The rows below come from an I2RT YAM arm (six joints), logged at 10 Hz.
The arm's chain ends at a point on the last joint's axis. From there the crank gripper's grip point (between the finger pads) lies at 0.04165 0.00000 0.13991 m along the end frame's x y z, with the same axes.
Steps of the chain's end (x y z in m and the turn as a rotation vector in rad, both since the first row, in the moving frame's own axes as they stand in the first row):
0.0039 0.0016 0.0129 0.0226 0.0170 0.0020
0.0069 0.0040 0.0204 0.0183 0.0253 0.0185
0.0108 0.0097 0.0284 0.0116 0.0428 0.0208
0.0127 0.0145 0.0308 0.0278 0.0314 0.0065
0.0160 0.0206 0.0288 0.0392 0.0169 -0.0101
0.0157 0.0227 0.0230 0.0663 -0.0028 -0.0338
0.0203 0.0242 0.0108 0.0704 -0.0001 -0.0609
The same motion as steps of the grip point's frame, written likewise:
0.0063 -0.0015 0.0121 0.0226 0.0170 0.0020
0.0104 0.0023 0.0193 0.0183 0.0253 0.0185
0.0168 0.0090 0.0265 0.0116 0.0428 0.0208
0.0171 0.0109 0.0294 0.0278 0.0314 0.0065
0.0183 0.0147 0.0280 0.0392 0.0169 -0.0101
0.0151 0.0120 0.0228 0.0663 -0.0028 -0.0338
0.0199 0.0118 0.0104 0.0704 -0.0001 -0.0609

